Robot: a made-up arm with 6 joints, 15 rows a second.
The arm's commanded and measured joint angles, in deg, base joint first. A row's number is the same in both.
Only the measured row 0 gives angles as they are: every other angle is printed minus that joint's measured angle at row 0.
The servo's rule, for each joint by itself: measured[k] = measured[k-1] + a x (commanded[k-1-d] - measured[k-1]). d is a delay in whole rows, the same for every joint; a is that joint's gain. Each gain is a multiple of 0.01, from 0.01 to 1. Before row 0 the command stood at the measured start. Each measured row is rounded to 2 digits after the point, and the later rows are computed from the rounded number. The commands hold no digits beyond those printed.
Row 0, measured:
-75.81, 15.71, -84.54, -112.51, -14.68, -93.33
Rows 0 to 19, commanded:
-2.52, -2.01, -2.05, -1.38, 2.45, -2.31
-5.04, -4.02, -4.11, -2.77, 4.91, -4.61
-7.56, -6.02, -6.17, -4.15, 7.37, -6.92
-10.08, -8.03, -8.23, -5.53, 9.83, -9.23
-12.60, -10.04, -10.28, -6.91, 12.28, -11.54
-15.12, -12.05, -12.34, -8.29, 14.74, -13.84
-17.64, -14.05, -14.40, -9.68, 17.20, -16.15
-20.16, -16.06, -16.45, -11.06, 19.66, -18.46
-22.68, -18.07, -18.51, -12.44, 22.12, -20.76
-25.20, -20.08, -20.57, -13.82, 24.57, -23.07
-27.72, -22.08, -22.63, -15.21, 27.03, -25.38
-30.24, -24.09, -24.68, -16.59, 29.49, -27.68
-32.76, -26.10, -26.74, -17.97, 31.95, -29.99
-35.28, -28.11, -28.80, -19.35, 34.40, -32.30
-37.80, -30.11, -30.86, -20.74, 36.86, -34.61
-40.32, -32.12, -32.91, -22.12, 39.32, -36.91
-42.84, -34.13, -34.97, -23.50, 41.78, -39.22
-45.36, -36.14, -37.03, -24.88, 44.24, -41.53
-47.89, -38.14, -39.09, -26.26, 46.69, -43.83
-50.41, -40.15, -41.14, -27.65, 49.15, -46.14
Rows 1 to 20, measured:
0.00, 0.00, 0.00, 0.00, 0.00, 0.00
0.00, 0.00, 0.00, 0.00, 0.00, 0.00
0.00, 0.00, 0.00, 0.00, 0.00, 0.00
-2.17, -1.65, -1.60, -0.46, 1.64, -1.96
-4.64, -3.59, -3.56, -1.22, 3.83, -4.21
-7.15, -5.58, -5.60, -2.19, 6.20, -6.51
-9.67, -7.59, -7.65, -3.29, 8.63, -8.82
-12.19, -9.60, -9.70, -4.48, 11.08, -11.13
-14.71, -11.61, -11.76, -5.74, 13.53, -13.43
-17.23, -13.61, -13.82, -7.04, 15.99, -15.74
-19.75, -15.62, -15.87, -8.37, 18.45, -18.05
-22.27, -17.63, -17.93, -9.71, 20.91, -20.35
-24.79, -19.64, -19.99, -11.07, 23.36, -22.66
-27.31, -21.64, -22.05, -12.44, 25.82, -24.97
-29.83, -23.65, -24.10, -13.81, 28.28, -27.27
-32.35, -25.66, -26.16, -15.18, 30.74, -29.58
-34.87, -27.67, -28.22, -16.56, 33.19, -31.89
-37.39, -29.67, -30.28, -17.94, 35.65, -34.20
-39.91, -31.68, -32.33, -19.32, 38.11, -36.50
-42.43, -33.69, -34.39, -20.70, 40.57, -38.81
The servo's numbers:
d 3
a 0.86 0.82 0.78 0.33 0.67 0.85

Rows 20 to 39, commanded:
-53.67, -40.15, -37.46, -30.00, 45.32, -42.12
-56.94, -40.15, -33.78, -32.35, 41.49, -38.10
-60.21, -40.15, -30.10, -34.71, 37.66, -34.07
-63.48, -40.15, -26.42, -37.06, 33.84, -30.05
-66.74, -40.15, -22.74, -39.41, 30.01, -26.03
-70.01, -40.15, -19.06, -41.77, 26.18, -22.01
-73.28, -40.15, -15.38, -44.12, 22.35, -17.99
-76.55, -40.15, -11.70, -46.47, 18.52, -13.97
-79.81, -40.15, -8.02, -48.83, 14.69, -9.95
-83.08, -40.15, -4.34, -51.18, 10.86, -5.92
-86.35, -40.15, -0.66, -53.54, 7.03, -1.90
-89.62, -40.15, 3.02, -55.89, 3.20, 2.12
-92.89, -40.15, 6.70, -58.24, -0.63, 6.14
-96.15, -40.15, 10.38, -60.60, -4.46, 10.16
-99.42, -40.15, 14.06, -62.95, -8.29, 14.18
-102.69, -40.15, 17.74, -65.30, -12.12, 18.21
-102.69, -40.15, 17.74, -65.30, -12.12, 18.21
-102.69, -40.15, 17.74, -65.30, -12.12, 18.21
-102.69, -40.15, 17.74, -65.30, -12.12, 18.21
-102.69, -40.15, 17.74, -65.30, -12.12, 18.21
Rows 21 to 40, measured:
-44.95, -35.70, -36.45, -22.08, 43.03, -41.12
-47.48, -37.70, -38.51, -23.46, 45.48, -43.42
-50.00, -39.71, -40.56, -24.84, 47.94, -45.73
-53.16, -40.07, -38.14, -26.54, 46.18, -42.66
-56.41, -40.14, -34.74, -28.46, 43.04, -38.78
-59.68, -40.15, -31.12, -30.52, 39.44, -34.78
-62.95, -40.15, -27.45, -32.68, 35.69, -30.76
-66.21, -40.15, -23.78, -34.90, 31.88, -26.74
-69.48, -40.15, -20.10, -37.17, 28.06, -22.72
-72.75, -40.15, -16.42, -39.46, 24.23, -18.70
-76.02, -40.15, -12.74, -41.77, 20.40, -14.68
-79.28, -40.15, -9.06, -44.10, 16.57, -10.66
-82.55, -40.15, -5.38, -46.44, 12.74, -6.63
-85.82, -40.15, -1.70, -48.78, 8.91, -2.61
-89.09, -40.15, 1.98, -51.13, 5.08, 1.41
-92.36, -40.15, 5.66, -53.48, 1.25, 5.43
-95.62, -40.15, 9.34, -55.83, -2.58, 9.45
-98.89, -40.15, 13.02, -58.18, -6.41, 13.47
-102.16, -40.15, 16.70, -60.53, -10.24, 17.50
-102.62, -40.15, 17.51, -62.10, -11.50, 18.10

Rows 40 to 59, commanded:
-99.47, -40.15, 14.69, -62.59, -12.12, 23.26
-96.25, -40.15, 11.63, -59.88, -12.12, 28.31
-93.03, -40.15, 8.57, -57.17, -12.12, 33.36
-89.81, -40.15, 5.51, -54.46, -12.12, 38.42
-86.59, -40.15, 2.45, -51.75, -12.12, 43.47
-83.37, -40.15, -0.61, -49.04, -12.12, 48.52
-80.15, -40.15, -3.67, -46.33, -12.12, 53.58
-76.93, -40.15, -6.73, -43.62, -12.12, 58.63
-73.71, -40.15, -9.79, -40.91, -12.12, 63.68
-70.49, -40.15, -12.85, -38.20, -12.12, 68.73
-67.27, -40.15, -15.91, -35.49, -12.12, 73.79
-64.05, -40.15, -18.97, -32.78, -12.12, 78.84
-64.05, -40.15, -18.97, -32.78, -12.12, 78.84
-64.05, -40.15, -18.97, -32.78, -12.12, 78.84
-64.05, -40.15, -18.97, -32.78, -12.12, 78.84
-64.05, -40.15, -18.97, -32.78, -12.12, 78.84
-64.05, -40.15, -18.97, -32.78, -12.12, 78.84
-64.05, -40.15, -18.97, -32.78, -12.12, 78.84
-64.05, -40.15, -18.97, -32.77, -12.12, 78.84
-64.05, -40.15, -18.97, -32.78, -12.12, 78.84
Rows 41 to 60, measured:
-102.68, -40.15, 17.69, -63.16, -11.92, 18.19
-102.69, -40.15, 17.73, -63.87, -12.05, 18.21
-102.69, -40.15, 17.74, -64.34, -12.10, 18.21
-99.92, -40.15, 15.36, -63.76, -12.11, 22.50
-96.76, -40.15, 12.45, -62.48, -12.12, 27.44
-93.55, -40.15, 9.42, -60.73, -12.12, 32.47
-90.33, -40.15, 6.37, -58.66, -12.12, 37.53
-87.11, -40.15, 3.31, -56.38, -12.12, 42.58
-83.89, -40.15, 0.25, -53.96, -12.12, 47.63
-80.67, -40.15, -2.81, -51.44, -12.12, 52.69
-77.45, -40.15, -5.87, -48.86, -12.12, 57.74
-74.23, -40.15, -8.93, -46.24, -12.12, 62.79
-71.01, -40.15, -11.99, -43.59, -12.12, 67.84
-67.79, -40.15, -15.05, -40.92, -12.12, 72.90
-64.57, -40.15, -18.11, -38.23, -12.12, 77.95
-64.12, -40.15, -18.78, -36.43, -12.12, 78.71
-64.06, -40.15, -18.93, -35.23, -12.12, 78.82
-64.05, -40.15, -18.96, -34.42, -12.12, 78.84
-64.05, -40.15, -18.97, -33.88, -12.12, 78.84
-64.05, -40.15, -18.97, -33.52, -12.12, 78.84

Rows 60 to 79, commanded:
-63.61, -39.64, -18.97, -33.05, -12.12, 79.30
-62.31, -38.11, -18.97, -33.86, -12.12, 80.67
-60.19, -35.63, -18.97, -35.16, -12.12, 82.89
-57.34, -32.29, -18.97, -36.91, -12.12, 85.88
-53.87, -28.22, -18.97, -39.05, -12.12, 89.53
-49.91, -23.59, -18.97, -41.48, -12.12, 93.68
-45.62, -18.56, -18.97, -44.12, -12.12, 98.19
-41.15, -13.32, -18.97, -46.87, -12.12, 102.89
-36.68, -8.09, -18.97, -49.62, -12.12, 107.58
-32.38, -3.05, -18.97, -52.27, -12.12, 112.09
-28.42, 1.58, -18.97, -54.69, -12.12, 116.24
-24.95, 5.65, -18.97, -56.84, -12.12, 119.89
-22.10, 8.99, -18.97, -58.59, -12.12, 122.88
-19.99, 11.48, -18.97, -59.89, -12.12, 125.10
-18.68, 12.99, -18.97, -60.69, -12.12, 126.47
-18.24, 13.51, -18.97, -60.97, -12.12, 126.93
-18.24, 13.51, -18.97, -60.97, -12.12, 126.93
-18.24, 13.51, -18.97, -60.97, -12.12, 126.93
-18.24, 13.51, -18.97, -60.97, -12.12, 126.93
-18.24, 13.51, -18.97, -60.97, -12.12, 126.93
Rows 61 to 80, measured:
-64.05, -40.15, -18.97, -33.28, -12.12, 78.84
-64.05, -40.15, -18.97, -33.11, -12.12, 78.84
-64.05, -40.15, -18.97, -33.00, -12.12, 78.84
-63.67, -39.73, -18.97, -33.02, -12.12, 79.23
-62.50, -38.40, -18.97, -33.30, -12.12, 80.45
-60.51, -36.13, -18.97, -33.91, -12.12, 82.52
-57.78, -32.98, -18.97, -34.90, -12.12, 85.38
-54.42, -29.08, -18.97, -36.27, -12.12, 88.91
-50.54, -24.58, -18.97, -37.99, -12.12, 92.96
-46.31, -19.64, -18.97, -40.01, -12.12, 97.41
-41.87, -14.46, -18.97, -42.27, -12.12, 102.07
-37.41, -9.24, -18.97, -44.70, -12.12, 106.75
-33.08, -4.16, -18.97, -47.20, -12.12, 111.29
-29.07, 0.55, -18.97, -49.67, -12.12, 115.50
-25.53, 4.73, -18.97, -52.04, -12.12, 119.23
-22.58, 8.22, -18.97, -54.20, -12.12, 122.33
-20.35, 10.89, -18.97, -56.08, -12.12, 124.68
-18.91, 12.61, -18.97, -57.60, -12.12, 126.20
-18.33, 13.35, -18.97, -58.71, -12.12, 126.82
-18.25, 13.48, -18.97, -59.46, -12.12, 126.91

